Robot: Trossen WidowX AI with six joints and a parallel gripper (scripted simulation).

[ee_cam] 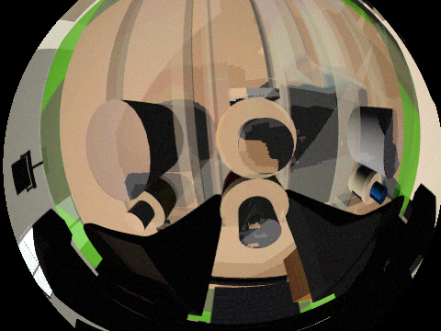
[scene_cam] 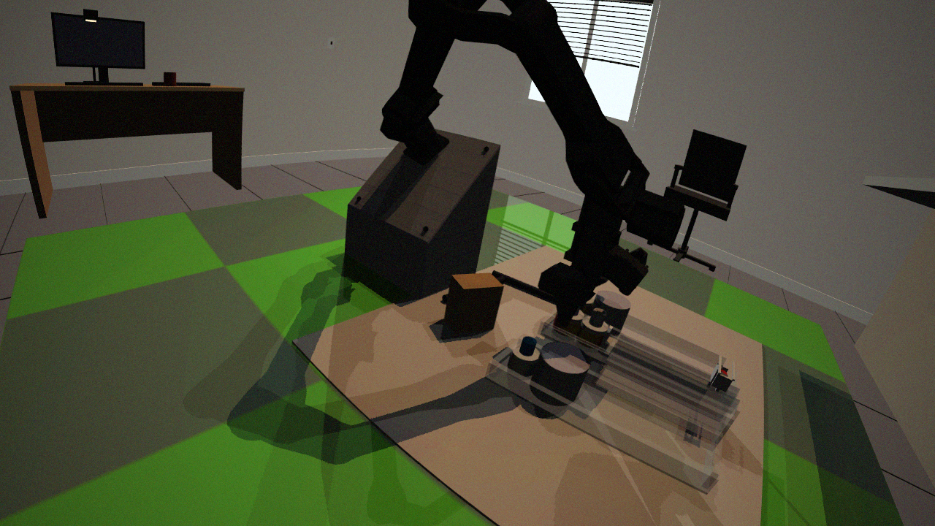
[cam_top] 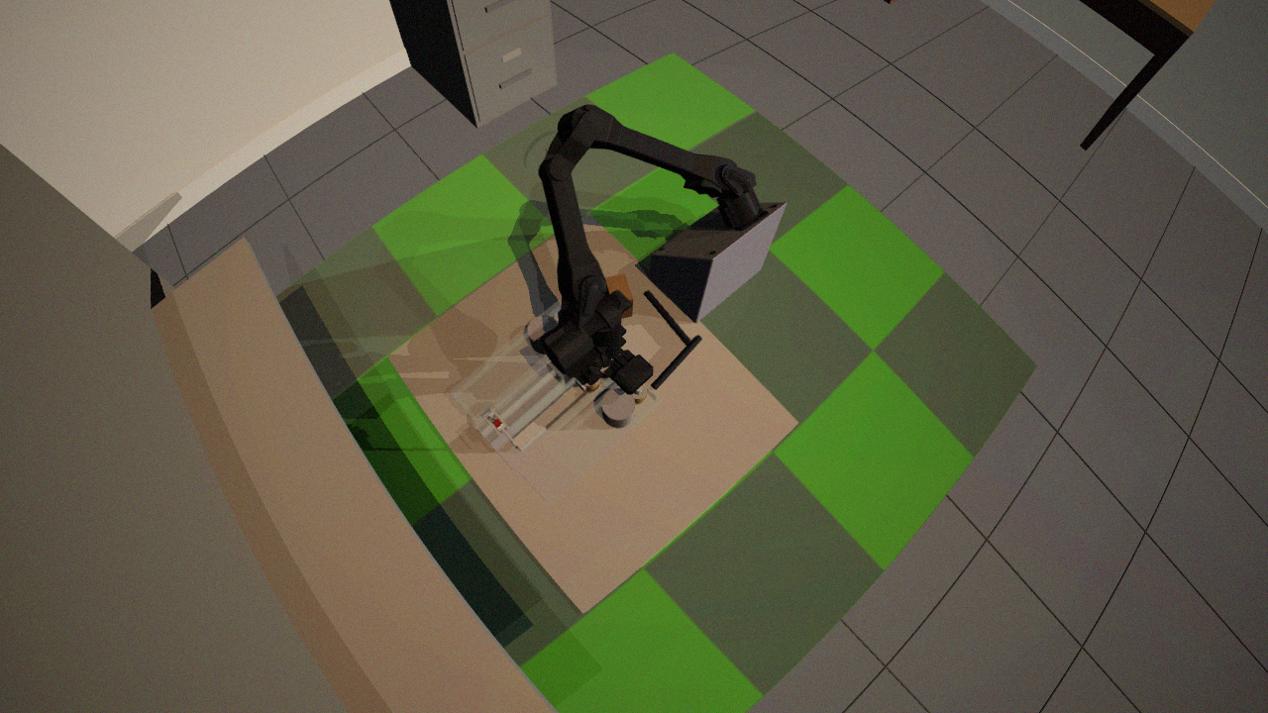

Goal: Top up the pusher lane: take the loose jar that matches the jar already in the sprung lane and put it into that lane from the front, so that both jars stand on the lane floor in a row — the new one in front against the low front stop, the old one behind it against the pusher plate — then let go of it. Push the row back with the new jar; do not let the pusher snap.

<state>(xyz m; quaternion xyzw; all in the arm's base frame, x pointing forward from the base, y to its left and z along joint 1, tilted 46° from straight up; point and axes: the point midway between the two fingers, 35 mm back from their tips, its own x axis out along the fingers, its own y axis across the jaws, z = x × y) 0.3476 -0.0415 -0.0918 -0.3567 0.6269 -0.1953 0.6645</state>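
The brown box is 10 cm to the right of my gripper tip, 10 cm behind it and 1 cm above it. The rest, counted from my gripper tip: clear lane rack: 14 cm ahead, 1 cm below; then red mark: 23 cm ahead, 4 cm above.
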